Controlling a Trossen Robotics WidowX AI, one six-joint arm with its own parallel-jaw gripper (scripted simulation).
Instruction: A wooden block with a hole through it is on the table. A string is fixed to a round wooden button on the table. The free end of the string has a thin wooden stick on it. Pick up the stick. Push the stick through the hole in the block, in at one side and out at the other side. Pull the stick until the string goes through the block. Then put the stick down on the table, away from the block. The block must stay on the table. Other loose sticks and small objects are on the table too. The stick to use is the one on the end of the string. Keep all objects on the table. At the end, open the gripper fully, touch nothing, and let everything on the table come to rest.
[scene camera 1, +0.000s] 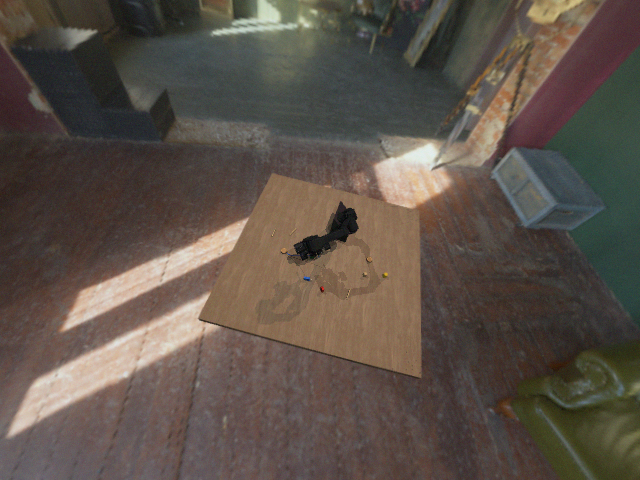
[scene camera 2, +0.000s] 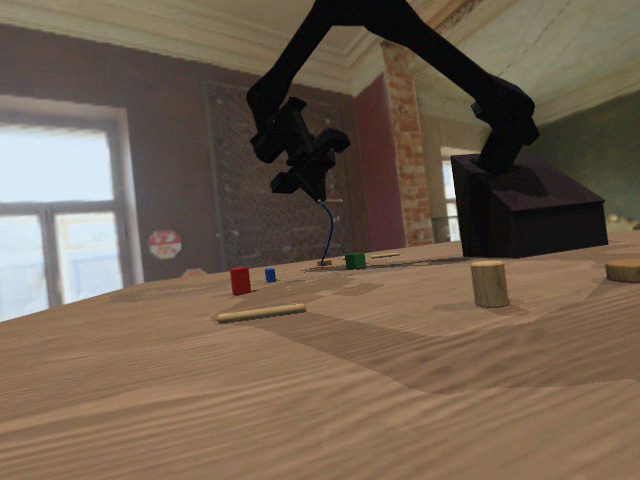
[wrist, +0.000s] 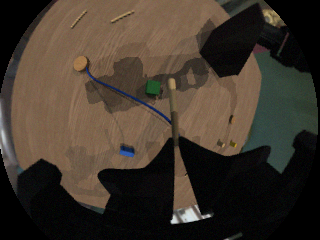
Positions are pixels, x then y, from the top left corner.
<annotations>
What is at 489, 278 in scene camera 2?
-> A wooden cylinder.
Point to my gripper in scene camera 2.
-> At 321, 202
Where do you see my gripper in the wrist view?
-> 175, 140
</annotations>
